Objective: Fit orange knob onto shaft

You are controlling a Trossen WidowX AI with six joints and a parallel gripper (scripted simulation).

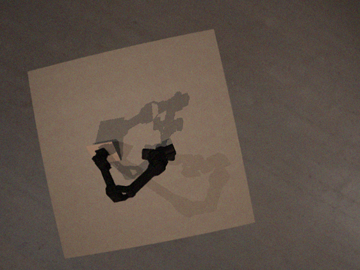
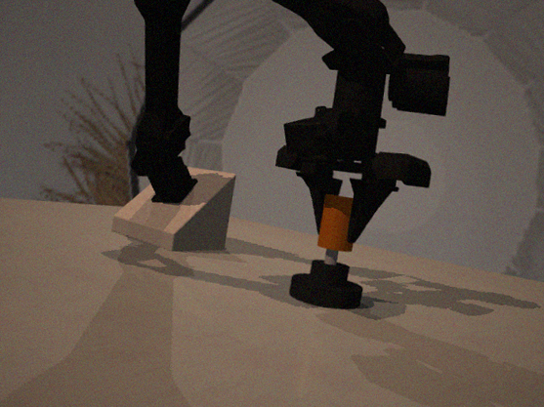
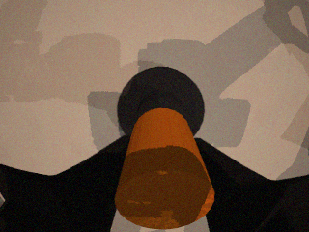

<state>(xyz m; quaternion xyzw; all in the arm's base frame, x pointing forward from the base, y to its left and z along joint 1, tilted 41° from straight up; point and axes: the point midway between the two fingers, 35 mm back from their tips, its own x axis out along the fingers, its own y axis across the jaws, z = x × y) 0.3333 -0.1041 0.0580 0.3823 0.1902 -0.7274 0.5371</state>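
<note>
Now: gripper tip 3 cm below the orange knob. Also, from my gripper tip: black round pedestal: 4 cm below.
</note>
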